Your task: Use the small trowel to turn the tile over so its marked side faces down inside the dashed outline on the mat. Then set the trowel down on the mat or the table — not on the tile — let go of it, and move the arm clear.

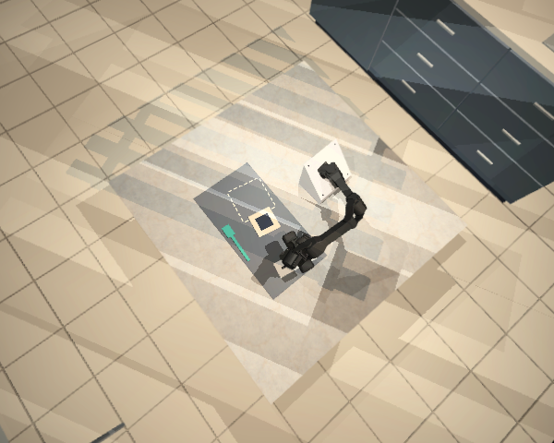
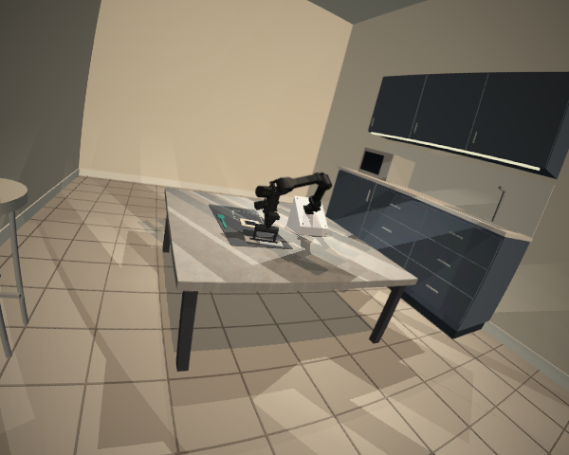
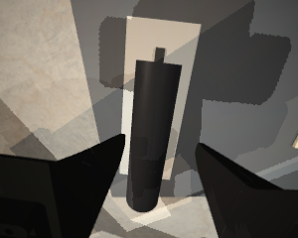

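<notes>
Now: the trowel 4 cm below my gripper tip, 2 cm to the left of it and 2 cm behind it. Also, from my gripper tip: tile 24 cm to the right, 7 cm below, 5 cm behind; teal flat tool 28 cm to the right, 12 cm ahead, 7 cm below; grey mat 24 cm to the right, 10 cm below, 1 cm behind.
</notes>
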